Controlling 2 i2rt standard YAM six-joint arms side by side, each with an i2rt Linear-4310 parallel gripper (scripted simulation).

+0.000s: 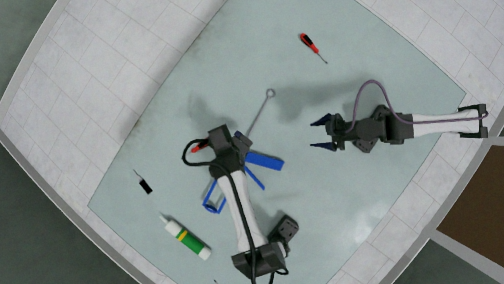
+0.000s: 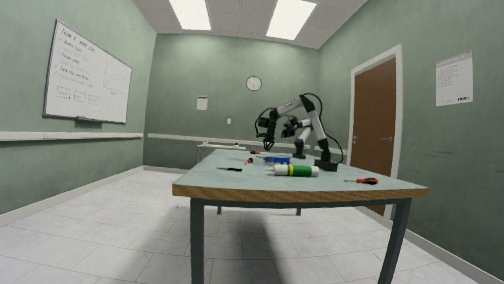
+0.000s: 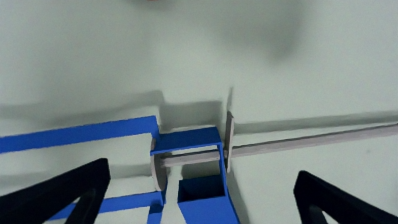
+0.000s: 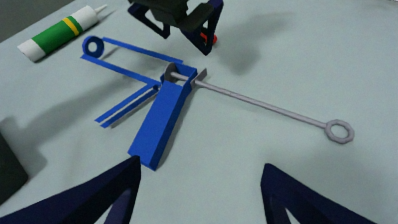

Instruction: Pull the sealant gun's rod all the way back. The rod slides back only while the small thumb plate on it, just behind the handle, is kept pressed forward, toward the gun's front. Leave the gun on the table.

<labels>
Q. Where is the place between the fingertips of my left gripper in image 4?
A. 186,44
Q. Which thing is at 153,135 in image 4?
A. A blue sealant gun.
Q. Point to a blue sealant gun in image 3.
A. At 213,191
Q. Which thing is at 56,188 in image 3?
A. My left gripper.
</labels>
